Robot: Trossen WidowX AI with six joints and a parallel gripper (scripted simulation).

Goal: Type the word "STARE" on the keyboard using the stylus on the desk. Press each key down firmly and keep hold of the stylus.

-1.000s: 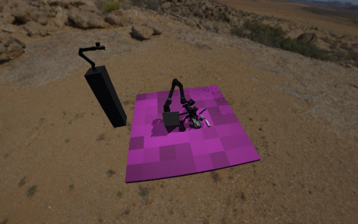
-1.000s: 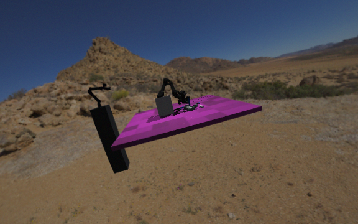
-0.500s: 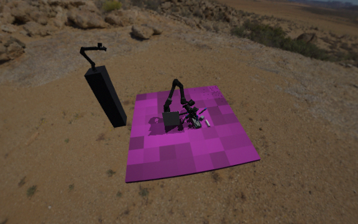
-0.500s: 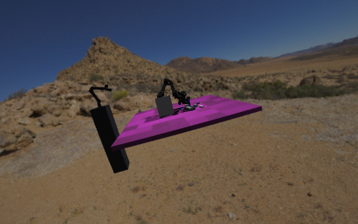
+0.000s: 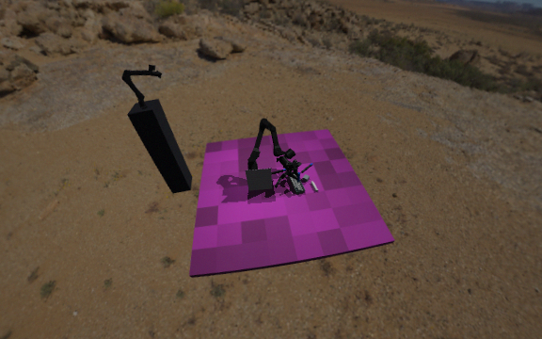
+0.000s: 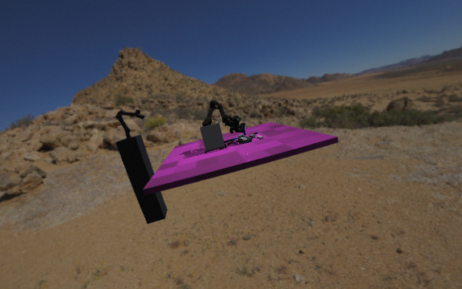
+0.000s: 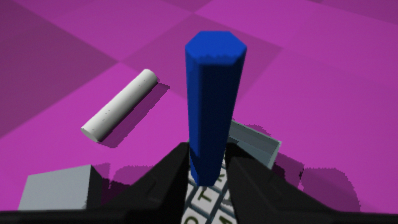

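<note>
The grey block lies 9 cm ahead of my gripper tip, 6 cm to the left of it and 7 cm below it. Round my gripper tip: white cylinder (12 cm ahead, 4 cm to the right, 8 cm below); blue hexagonal stylus (2 cm below).
</note>
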